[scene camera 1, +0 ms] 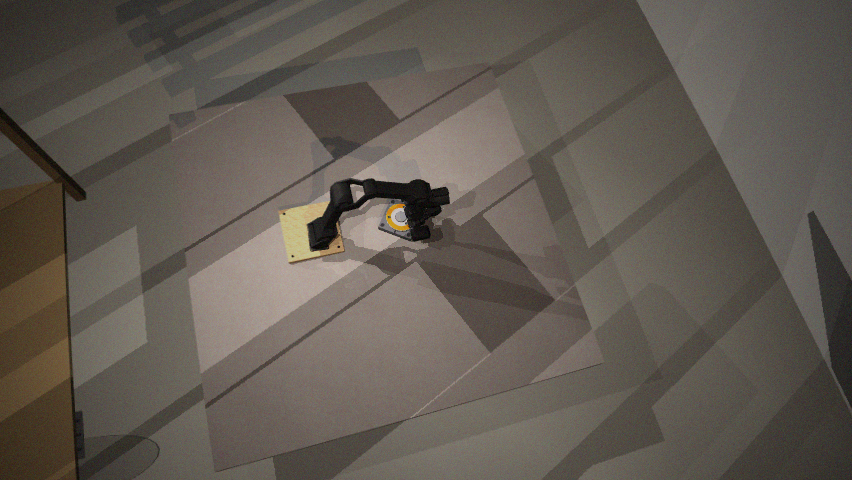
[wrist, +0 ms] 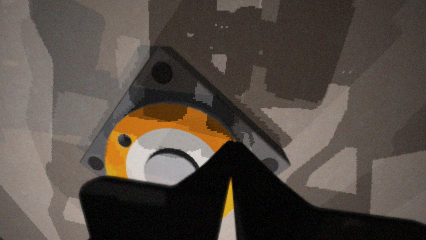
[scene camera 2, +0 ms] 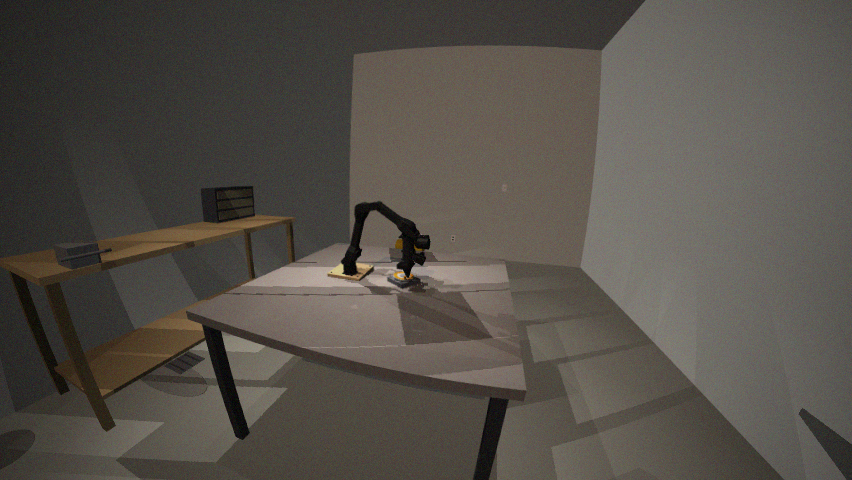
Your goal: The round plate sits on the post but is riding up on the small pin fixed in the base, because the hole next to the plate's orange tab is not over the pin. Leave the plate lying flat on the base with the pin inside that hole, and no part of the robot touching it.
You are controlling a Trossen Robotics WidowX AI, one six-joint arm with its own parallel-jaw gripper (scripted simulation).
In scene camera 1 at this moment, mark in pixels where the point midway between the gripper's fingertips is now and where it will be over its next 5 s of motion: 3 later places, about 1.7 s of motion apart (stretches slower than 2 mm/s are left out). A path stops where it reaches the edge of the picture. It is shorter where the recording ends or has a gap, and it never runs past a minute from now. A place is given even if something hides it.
The gripper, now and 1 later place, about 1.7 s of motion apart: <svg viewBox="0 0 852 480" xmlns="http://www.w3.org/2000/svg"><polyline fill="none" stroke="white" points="413,223 400,229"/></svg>
